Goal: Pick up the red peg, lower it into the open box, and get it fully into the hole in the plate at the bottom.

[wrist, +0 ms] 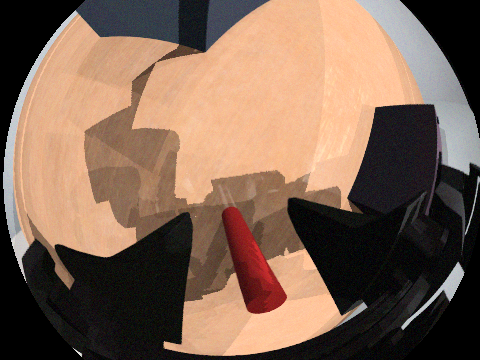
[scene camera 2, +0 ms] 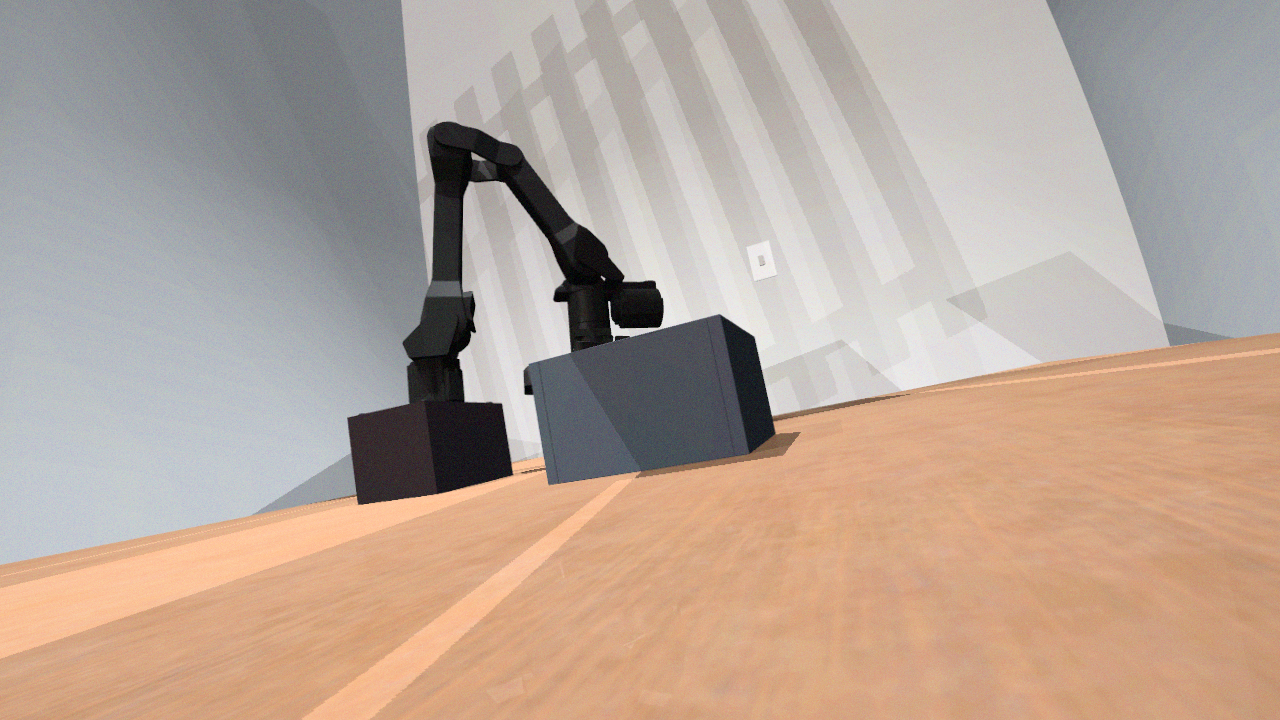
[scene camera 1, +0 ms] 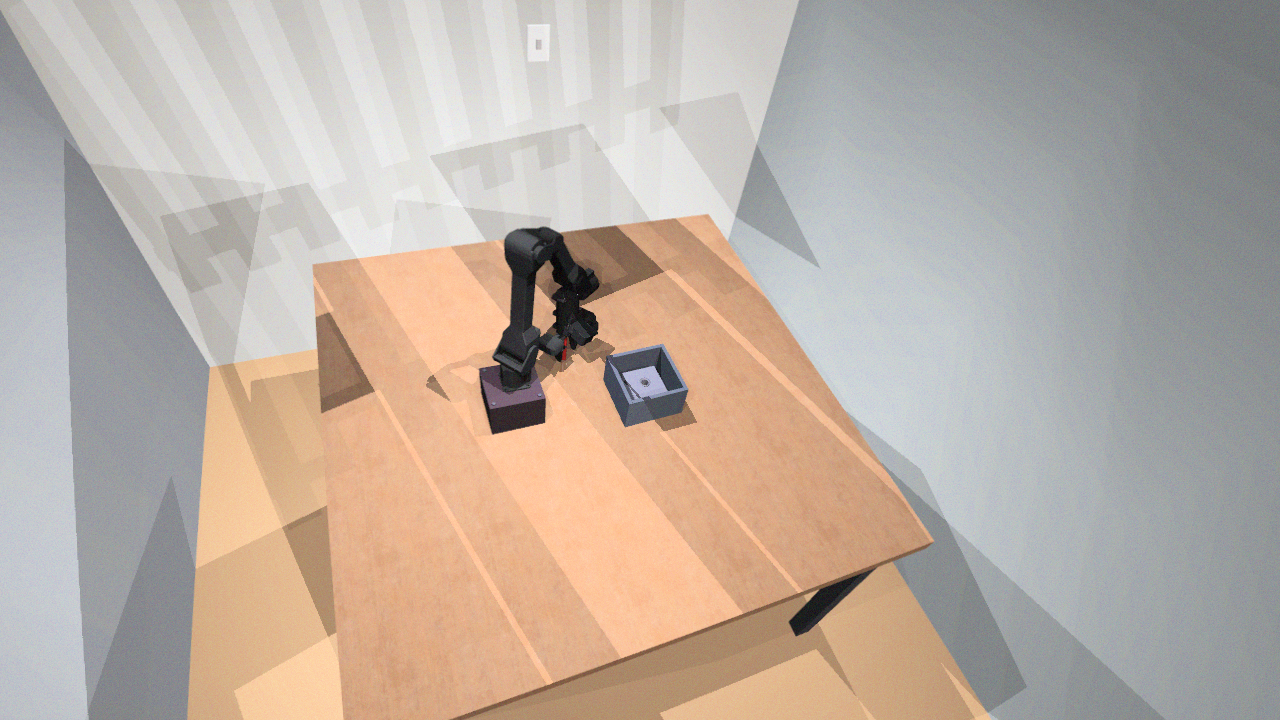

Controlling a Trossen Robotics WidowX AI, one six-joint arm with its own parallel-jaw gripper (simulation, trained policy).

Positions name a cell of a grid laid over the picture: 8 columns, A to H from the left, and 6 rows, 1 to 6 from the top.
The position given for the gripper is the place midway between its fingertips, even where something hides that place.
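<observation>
Grey box (scene camera 2: E4). Same grey box (scene camera 1: D4). Red peg (wrist: E5); scene camera 2 does not show it, hidden by the grey box. Pale plate (scene camera 1: E4); out of frame in the wrist view. The gripper (scene camera 1: D3). Again the gripper (wrist: D4).
</observation>
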